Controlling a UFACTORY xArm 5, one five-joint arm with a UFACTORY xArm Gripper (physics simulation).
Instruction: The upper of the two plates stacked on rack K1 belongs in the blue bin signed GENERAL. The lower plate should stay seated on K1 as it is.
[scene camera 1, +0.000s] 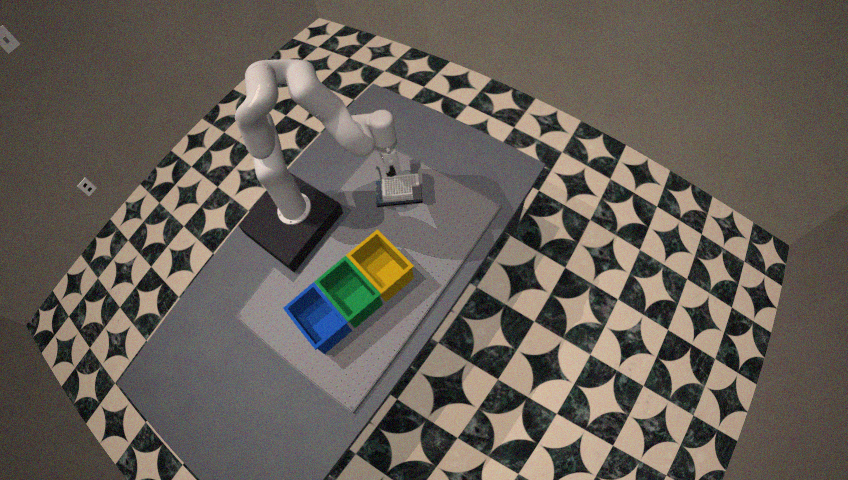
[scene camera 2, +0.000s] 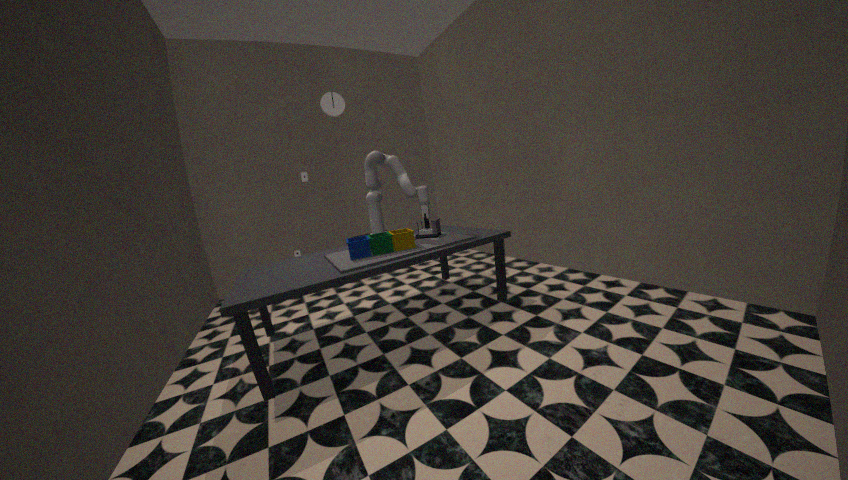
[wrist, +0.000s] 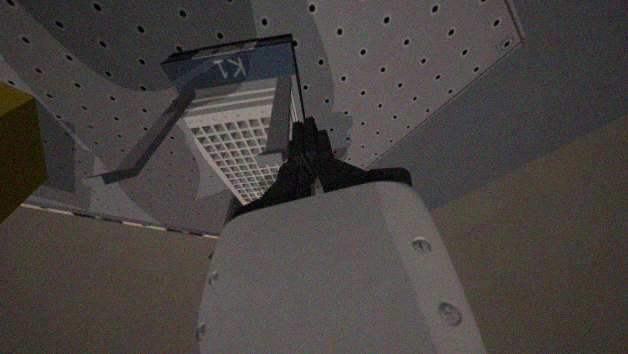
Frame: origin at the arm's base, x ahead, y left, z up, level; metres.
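Where they show: gripper, fingertip midpoint: (scene camera 1: 391, 174) (scene camera 2: 427, 228) (wrist: 309, 133); arm's base, link origin: (scene camera 1: 294, 209).
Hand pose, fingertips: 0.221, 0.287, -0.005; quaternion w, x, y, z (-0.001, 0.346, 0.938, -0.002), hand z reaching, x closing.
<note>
Things, the pixels of their top centre, and the offset from my fingertips, as dx, dy, dz. "spot": a spot on its surface instead. Level surfaces: height alone.
- upper plate, top centre: (wrist: 259, 169) (scene camera 1: 400, 185) +0.055, -0.024, +0.005
- blue bin, surface spot: (scene camera 1: 334, 340) (scene camera 2: 359, 251) spot: +0.174, -0.581, -0.009
- green bin, top centre: (scene camera 1: 346, 287) (scene camera 2: 379, 235) +0.133, -0.431, +0.053
- perforated board, surface height: dz -0.047
My gripper (scene camera 1: 390, 171) (scene camera 2: 426, 221) (wrist: 309, 133) is shut and empty, its dark fingertips together at one edge of the plate stack; whether they touch it I cannot tell. The upper plate (scene camera 1: 397, 186) (wrist: 230, 142), white with a grid of wells, lies on the stack in rack K1 (scene camera 1: 399, 202) (wrist: 265, 56), whose blue face carries the label. Of the lower plate, a pale side strip shows under the upper one in the wrist view; the boundary is hard to see. The blue bin (scene camera 1: 334, 340) (scene camera 2: 358, 248) stands at the end of the bin row; its sign is not readable.
A green bin (scene camera 1: 364, 314) (scene camera 2: 381, 243) stands between the blue bin and a yellow bin (scene camera 1: 397, 284) (scene camera 2: 403, 240) (wrist: 22, 150). Tall guide posts (wrist: 281, 112) (wrist: 159, 136) rise from the rack. The black arm base (scene camera 1: 267, 237) is beside the perforated board (scene camera 1: 368, 386) on the table.
</note>
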